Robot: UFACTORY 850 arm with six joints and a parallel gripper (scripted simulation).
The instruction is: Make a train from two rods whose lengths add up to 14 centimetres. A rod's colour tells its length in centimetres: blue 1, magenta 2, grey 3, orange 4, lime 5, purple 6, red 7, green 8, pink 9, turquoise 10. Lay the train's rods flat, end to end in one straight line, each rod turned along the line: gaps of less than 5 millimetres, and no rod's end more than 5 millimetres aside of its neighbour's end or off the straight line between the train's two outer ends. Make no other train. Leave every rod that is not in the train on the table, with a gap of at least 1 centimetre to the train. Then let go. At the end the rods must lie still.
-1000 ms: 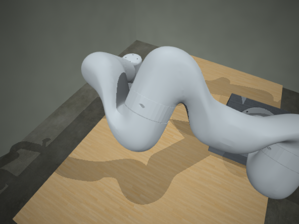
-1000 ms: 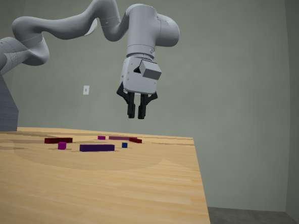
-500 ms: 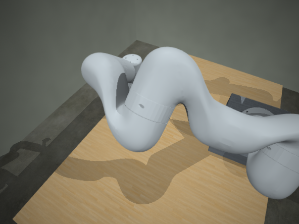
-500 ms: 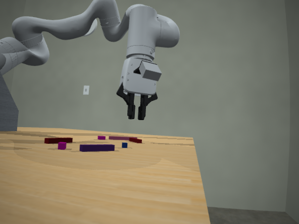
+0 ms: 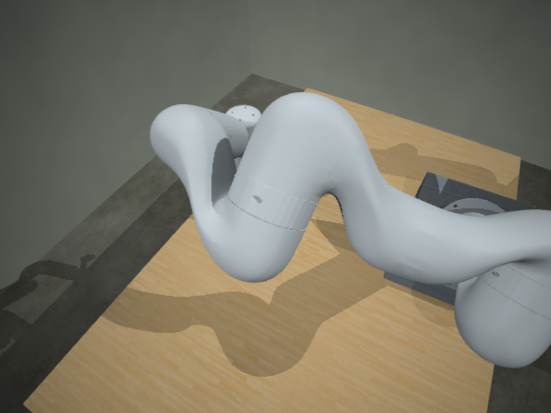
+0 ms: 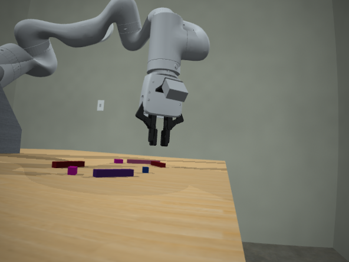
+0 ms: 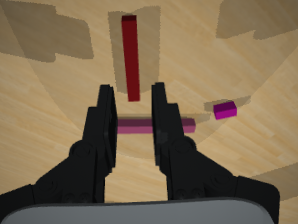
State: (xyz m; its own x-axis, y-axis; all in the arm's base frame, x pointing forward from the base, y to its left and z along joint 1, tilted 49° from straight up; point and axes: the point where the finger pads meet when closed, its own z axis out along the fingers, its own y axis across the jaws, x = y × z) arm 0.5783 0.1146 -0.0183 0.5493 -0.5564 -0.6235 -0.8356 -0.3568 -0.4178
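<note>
Now: hand 60 mm above the red rod. Also, from my hand: pink rod (50 mm behind, 50 mm to the left, 60 mm below); then purple rod (10 mm behind, 260 mm to the right, 60 mm below); then blue cube (10 mm ahead, 170 mm to the right, 60 mm below).
</note>
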